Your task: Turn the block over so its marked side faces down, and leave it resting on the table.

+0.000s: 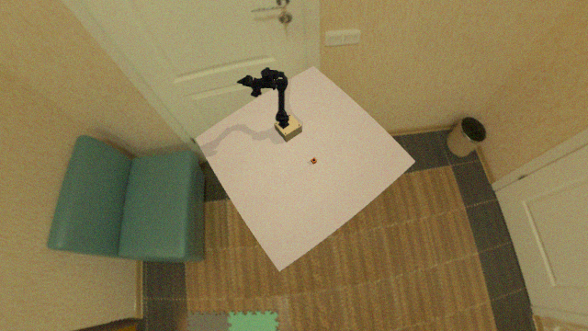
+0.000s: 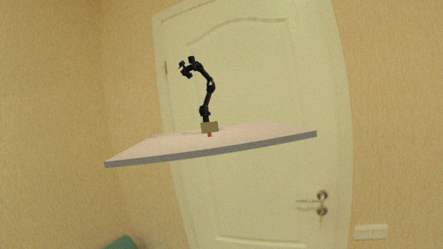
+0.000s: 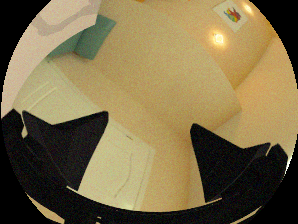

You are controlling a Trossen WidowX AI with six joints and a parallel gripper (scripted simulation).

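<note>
Now: the orange block 60 cm below my gripper tip, 46 cm ahead of it and 16 cm to the left of it.
</note>
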